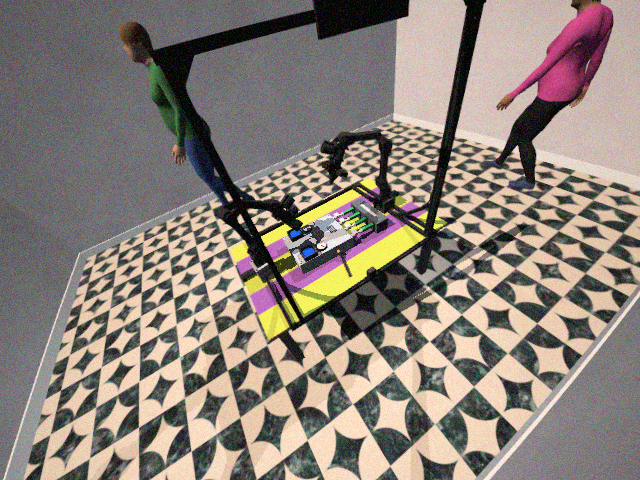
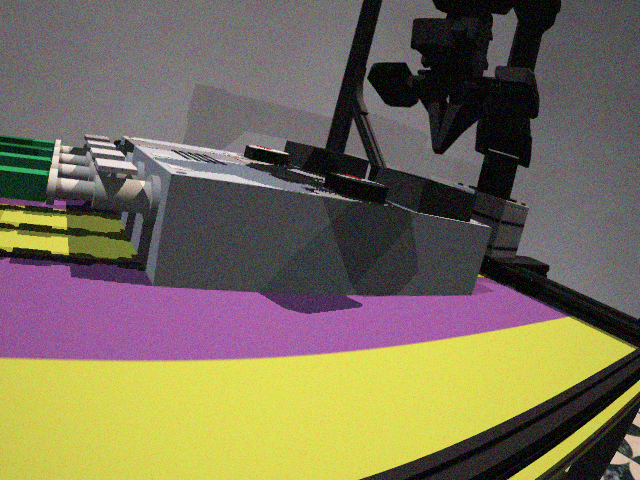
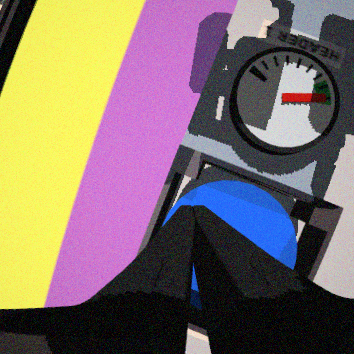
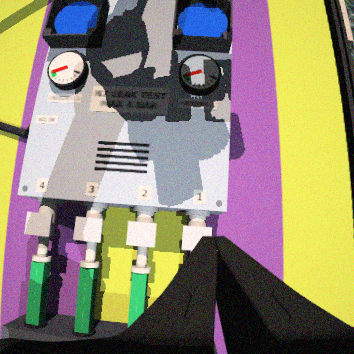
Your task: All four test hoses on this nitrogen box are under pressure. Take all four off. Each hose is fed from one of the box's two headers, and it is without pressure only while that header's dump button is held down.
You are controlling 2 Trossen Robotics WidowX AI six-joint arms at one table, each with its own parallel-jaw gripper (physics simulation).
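Where they show: left gripper, fingertip midpoint: (image 2: 437,152) (image 3: 190,216) (image 4: 221,7); right gripper, fingertip midpoint: (image 1: 330,183) (image 4: 211,246); left arm's base, origin of the base link: (image 1: 260,261) (image 2: 492,195); right arm's base, origin of the base link: (image 1: 384,197).
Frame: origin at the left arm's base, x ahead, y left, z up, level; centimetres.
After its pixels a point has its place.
The grey nitrogen box (image 1: 333,232) @[x 45.2, y -10.1, z -3.1 cm] (image 2: 232,237) @[x 49.2, y 6.8, z -7.1 cm] (image 4: 60,150) @[x 44.8, y -15.4, z -3.1 cm] carries two blue dump buttons. Header 1's button (image 1: 295,234) @[x 27.1, y 5.0, z -1.6 cm] (image 3: 245,205) @[x 29.7, y 5.2, z -1.5 cm] (image 4: 202,21) @[x 27.3, y 5.6, z -1.5 cm] is below my left gripper (image 1: 297,226) @[x 29.2, y 7.6, z 2.9 cm] (image 2: 439,150) @[x 29.2, y 7.6, z 2.9 cm] (image 3: 190,216) @[x 29.2, y 7.6, z 2.9 cm], which is shut, empty and above its housing. The other button (image 1: 309,252) @[x 24.7, y -13.8, z -1.6 cm] (image 4: 76,19) @[x 24.5, y -13.1, z -1.5 cm] is uncovered. Header 1's gauge (image 3: 285,100) @[x 35.5, y 4.4, z -1.6 cm] (image 4: 200,74) @[x 36.2, y 4.4, z -1.7 cm] and the other gauge (image 4: 67,70) @[x 33.4, y -14.1, z -1.7 cm] have needles at green. Green hoses 4 (image 4: 37,295) @[x 64.1, y -19.7, z -4.7 cm], 3 (image 4: 86,300) @[x 64.9, y -12.8, z -4.7 cm] and 2 (image 4: 138,295) @[x 64.5, y -5.9, z -4.7 cm] are on their ports. White coupling 1 (image 4: 196,237) @[x 57.6, y 2.0, z -3.4 cm] is on port 1; its hose is hidden behind my shut, empty right gripper (image 1: 333,178) @[x 57.1, y 1.6, z 20.7 cm] (image 4: 211,239) @[x 57.1, y 1.6, z 20.7 cm].
A dark grey block (image 1: 369,217) @[x 69.3, y -16.7, z -3.2 cm] (image 4: 65,321) @[x 68.7, y -17.6, z -8.4 cm] stands at the hoses' far ends. A black line (image 1: 345,262) @[x 37.9, y -28.3, z -9.8 cm] (image 4: 12,131) @[x 38.2, y -27.6, z -9.9 cm] runs from the box's side. Black frame posts (image 1: 449,129) @[x 84.3, y -47.7, z 50.8 cm] (image 2: 356,67) @[x 0.9, y -36.8, z 17.9 cm] rise around the striped table. Two people stand beyond it.
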